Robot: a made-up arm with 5 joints. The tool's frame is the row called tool.
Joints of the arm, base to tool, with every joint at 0 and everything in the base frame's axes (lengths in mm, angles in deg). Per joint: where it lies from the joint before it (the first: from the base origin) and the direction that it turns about. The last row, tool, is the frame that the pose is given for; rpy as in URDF.
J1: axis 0.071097 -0.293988 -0.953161 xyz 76 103 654
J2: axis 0.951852 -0.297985 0.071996 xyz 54 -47 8
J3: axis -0.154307 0.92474 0.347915 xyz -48 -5 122
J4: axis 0.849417 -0.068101 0.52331 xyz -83 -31 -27
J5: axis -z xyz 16 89 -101
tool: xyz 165 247 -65 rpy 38.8 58.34 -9.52
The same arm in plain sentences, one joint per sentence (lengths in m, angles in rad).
The arm has five revolute joints in a row. What follows holds with every joint at zero, and every direction is one of the base frame's. Joint 1 lies 0.076 m along +x and 0.103 m along +y and 0.654 m along +z from the base frame's origin and rotates about the direction (0.071097, -0.293988, -0.953161). Joint 2 lies 0.054 m along +x and 0.047 m along -y and 0.008 m along +z from joint 1 and rotates about the direction (0.951852, -0.297985, 0.071996). Joint 3 lies 0.048 m along -x and 0.005 m along -y and 0.122 m along +z from joint 2 and rotates about the direction (-0.154307, 0.92474, 0.347915). Joint 4 lies 0.083 m along -x and 0.031 m along -y and 0.027 m along -z from joint 3 and rotates about the direction (0.849417, -0.068101, 0.52331). Joint 5 lies 0.016 m along +x and 0.089 m along +y and 0.101 m along -z from joint 4 and rotates about -z. The tool frame, which is the frame that the pose is given for, lies 0.165 m along +x and 0.247 m along +y and 0.065 m along -z from joint 5; its axes are the base frame's turned by roll 0.6772, pitch 1.0182 and yaw -0.1662 rad (as in URDF: about the fixed x, then y, then z).
